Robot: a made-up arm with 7 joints.
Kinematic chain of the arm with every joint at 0, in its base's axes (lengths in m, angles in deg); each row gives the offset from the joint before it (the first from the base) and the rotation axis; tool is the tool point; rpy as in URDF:
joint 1: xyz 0 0 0.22 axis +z
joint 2: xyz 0 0 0 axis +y
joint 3: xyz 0 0 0.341 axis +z
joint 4: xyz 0.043 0 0 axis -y
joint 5: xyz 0.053 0 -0.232 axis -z
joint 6: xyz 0 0 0 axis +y
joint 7: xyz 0.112 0 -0.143 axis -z
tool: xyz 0 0 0 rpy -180 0 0
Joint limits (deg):
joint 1: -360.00..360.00
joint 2: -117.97..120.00
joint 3: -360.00..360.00
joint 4: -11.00..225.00
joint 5: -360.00..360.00
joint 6: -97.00..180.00
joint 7: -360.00..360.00
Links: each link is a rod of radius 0.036 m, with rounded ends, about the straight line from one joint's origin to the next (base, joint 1, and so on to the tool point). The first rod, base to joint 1, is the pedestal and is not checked.
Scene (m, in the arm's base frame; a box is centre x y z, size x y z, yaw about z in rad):
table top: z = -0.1
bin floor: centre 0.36 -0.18 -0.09 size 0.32 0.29 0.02 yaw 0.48
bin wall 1: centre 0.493 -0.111 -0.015 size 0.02 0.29 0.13 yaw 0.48
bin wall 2: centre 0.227 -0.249 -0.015 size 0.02 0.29 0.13 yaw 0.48
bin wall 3: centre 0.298 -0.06 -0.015 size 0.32 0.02 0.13 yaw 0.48
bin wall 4: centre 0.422 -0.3 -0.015 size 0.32 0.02 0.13 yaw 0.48
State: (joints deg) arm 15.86 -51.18 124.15 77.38 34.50 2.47 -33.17
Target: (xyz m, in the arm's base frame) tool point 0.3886 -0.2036 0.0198
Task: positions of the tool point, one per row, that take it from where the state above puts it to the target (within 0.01 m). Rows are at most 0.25 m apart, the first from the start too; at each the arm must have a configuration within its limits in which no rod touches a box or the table.
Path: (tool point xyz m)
1: -0.5765 0.0627 0.2286
2: -0.5341 -0.1621 0.1655
3: -0.3952 -0.3558 0.1265
4: -0.1838 -0.4715 0.1125
5: 0.0532 -0.4801 0.1208
6: 0.2602 -0.3813 0.1463
7: 0.3886 -0.2035 0.1820
8: 0.3940 -0.2117 0.1058
9: 0.3886 -0.2036 0.0198

